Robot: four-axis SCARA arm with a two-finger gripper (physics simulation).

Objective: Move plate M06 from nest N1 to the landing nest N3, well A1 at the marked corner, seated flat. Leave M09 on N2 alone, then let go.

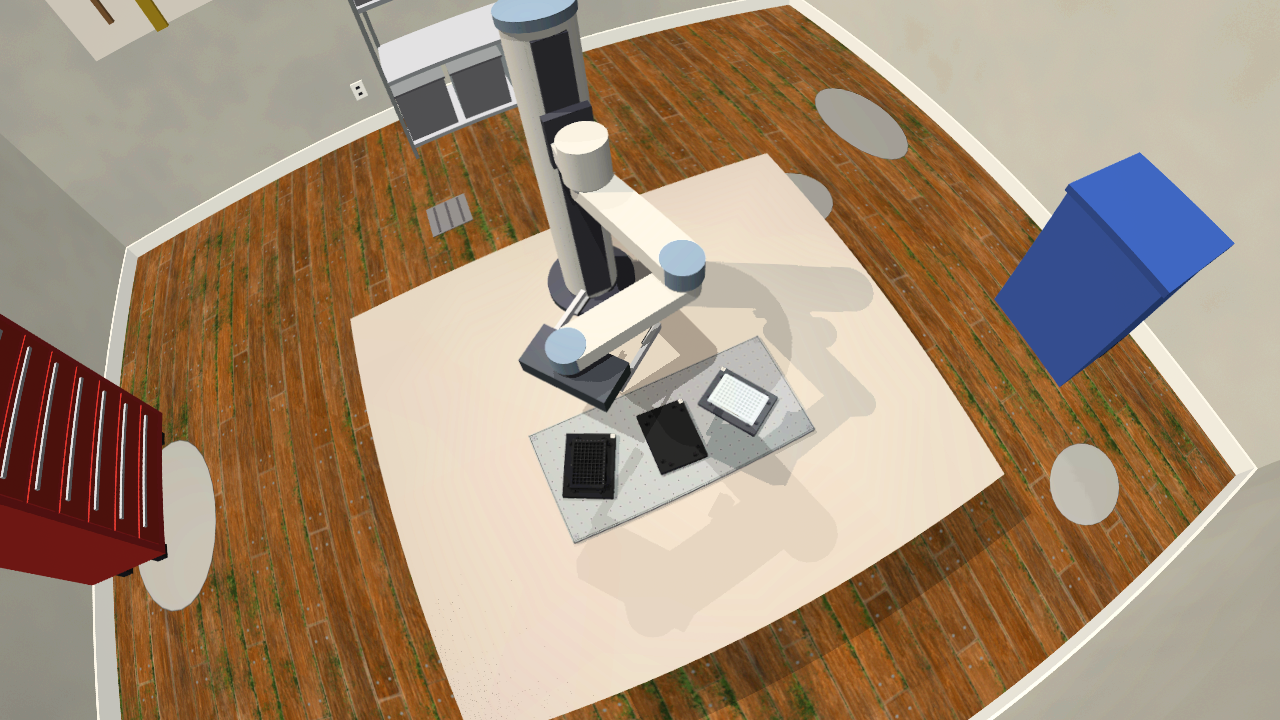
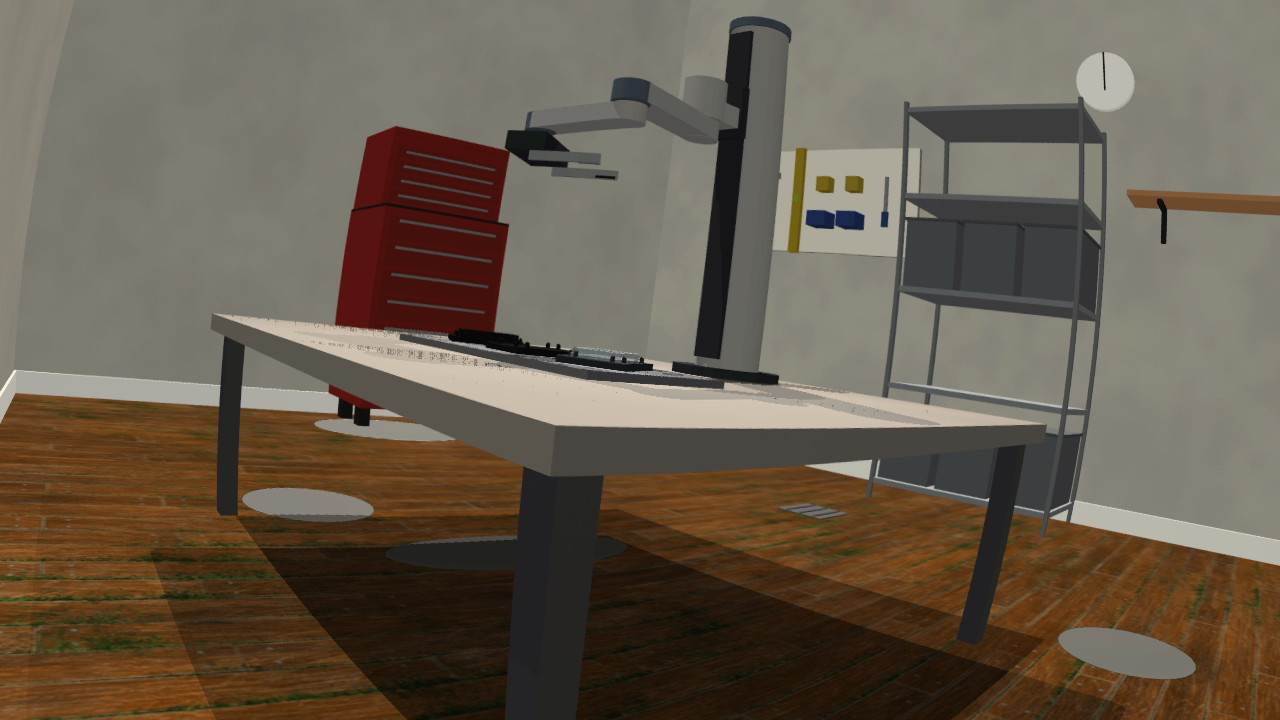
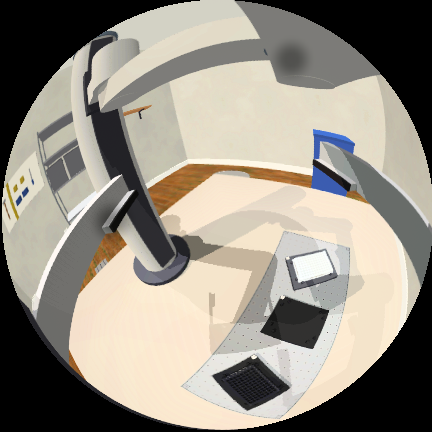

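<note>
A black well plate (image 1: 588,463) (image 2: 483,336) (image 3: 250,385) sits on a black nest at one end of the grey perforated board (image 1: 548,447) (image 3: 302,360). A white well plate (image 1: 738,397) (image 2: 604,354) (image 3: 312,266) sits on a dark nest at the other end. The middle nest (image 1: 671,437) (image 3: 296,322) bears no plate; a small white mark (image 1: 680,402) (image 3: 282,297) shows at one corner. No plate or nest labels are readable, so I cannot tell M06 from M09. My gripper (image 1: 619,312) (image 2: 608,167) (image 3: 224,159) is open and empty, high above the table, toward the column side of the board.
The arm's column (image 1: 537,116) (image 2: 765,197) (image 3: 95,145) stands on the table (image 1: 465,555) (image 2: 447,385) behind the board. A red tool chest (image 1: 71,447) (image 2: 438,259), a blue cabinet (image 1: 1092,268) (image 3: 330,180) and a shelf rack (image 2: 993,201) stand around the table.
</note>
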